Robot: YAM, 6 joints.
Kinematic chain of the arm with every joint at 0, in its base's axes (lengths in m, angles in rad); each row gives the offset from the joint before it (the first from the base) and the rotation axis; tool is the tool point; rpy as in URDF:
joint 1: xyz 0 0 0.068 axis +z
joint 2: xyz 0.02 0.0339 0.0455 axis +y
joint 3: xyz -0.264 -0.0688 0 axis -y
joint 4: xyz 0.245 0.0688 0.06 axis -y
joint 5: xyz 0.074 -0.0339 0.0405 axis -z
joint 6: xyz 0.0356 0 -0.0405 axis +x
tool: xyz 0 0 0 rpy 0 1.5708 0
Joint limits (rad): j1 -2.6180..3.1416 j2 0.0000..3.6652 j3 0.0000..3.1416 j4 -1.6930..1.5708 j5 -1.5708..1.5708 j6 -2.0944..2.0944
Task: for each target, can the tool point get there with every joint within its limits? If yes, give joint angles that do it. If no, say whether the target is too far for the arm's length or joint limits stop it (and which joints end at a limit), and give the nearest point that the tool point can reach.
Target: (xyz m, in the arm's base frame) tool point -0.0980 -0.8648 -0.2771
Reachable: no: too far | nearest point -0.0663 -0.5850 -0.1477 | short by 0.310 m
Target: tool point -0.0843 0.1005 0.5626
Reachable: yes | joints -0.6244 0.4990 1.6980 -0.2445 -1.1320 1.4940
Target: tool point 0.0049 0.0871 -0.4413
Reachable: no: joint limits stop it (at a limit: joint 2) | nearest point 0.0067 0.1194 -0.3566 | short by 0.091 m
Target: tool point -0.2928 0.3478 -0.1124
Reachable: yes | joints 2.2319 2.9239 1.9002 -0.5675 -0.5171 0.6619
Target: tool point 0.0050 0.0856 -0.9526
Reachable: no: too far | nearest point 0.0109 0.1862 -0.3750 | short by 0.586 m
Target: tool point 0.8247 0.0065 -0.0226
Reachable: no: too far | nearest point 0.6371 0.0050 0.0091 | short by 0.190 m
